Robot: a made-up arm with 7 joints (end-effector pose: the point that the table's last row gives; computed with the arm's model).
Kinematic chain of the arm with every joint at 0, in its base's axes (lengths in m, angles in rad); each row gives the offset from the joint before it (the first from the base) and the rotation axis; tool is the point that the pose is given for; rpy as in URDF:
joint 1: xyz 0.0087 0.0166 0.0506 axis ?
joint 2: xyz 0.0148 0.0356 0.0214 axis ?
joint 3: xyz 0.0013 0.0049 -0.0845 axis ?
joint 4: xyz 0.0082 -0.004 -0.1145 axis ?
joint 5: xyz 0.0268 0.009 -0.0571 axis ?
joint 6: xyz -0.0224 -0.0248 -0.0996 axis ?
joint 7: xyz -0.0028 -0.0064 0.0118 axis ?
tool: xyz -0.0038 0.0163 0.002 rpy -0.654 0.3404 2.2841
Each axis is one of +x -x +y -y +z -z.
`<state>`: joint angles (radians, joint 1 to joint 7).
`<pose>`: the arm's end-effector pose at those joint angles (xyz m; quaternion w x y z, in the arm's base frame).
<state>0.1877 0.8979 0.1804 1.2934 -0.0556 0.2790 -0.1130</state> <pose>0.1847 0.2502 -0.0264 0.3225 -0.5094 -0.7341 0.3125</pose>
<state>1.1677 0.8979 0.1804 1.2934 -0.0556 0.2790 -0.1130</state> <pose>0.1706 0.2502 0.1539 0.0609 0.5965 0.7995 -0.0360</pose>
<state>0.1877 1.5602 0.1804 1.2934 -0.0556 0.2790 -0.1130</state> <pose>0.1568 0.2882 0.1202 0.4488 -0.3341 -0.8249 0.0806</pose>
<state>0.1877 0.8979 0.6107 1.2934 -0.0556 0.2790 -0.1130</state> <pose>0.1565 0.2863 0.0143 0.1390 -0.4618 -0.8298 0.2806</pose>
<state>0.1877 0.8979 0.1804 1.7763 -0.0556 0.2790 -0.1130</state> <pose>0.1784 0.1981 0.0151 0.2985 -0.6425 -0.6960 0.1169</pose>
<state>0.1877 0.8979 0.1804 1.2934 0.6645 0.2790 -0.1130</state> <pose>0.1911 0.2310 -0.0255 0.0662 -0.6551 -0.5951 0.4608</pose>
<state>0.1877 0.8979 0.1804 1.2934 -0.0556 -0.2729 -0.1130</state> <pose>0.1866 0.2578 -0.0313 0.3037 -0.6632 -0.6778 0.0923</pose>
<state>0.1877 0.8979 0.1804 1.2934 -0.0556 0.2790 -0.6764</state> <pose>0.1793 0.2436 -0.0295 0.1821 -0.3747 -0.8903 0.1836</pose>
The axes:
joint 1: -y
joint 2: +x
joint 3: +z
joint 4: -y
joint 5: +z
joint 6: +y
joint 7: -x

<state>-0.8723 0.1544 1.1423 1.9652 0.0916 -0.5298 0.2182</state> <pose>-0.0111 0.2087 -0.0836 0.3228 -0.6097 -0.7006 0.1823</pose>
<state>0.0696 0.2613 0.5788 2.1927 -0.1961 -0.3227 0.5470</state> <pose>0.1467 0.1547 -0.0093 0.2798 -0.7848 -0.5398 -0.1199</pose>
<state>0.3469 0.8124 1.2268 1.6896 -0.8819 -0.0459 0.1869</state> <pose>0.0539 0.2937 0.0747 0.2046 -0.1977 -0.9587 0.0051</pose>
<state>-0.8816 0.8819 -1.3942 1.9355 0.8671 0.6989 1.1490</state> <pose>-0.1118 0.0550 -0.0617 0.0017 -0.0336 -0.7662 -0.6417</pose>
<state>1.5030 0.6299 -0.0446 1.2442 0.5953 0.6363 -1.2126</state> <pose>0.1820 0.1553 0.1964 0.4321 0.4809 0.7074 -0.2856</pose>
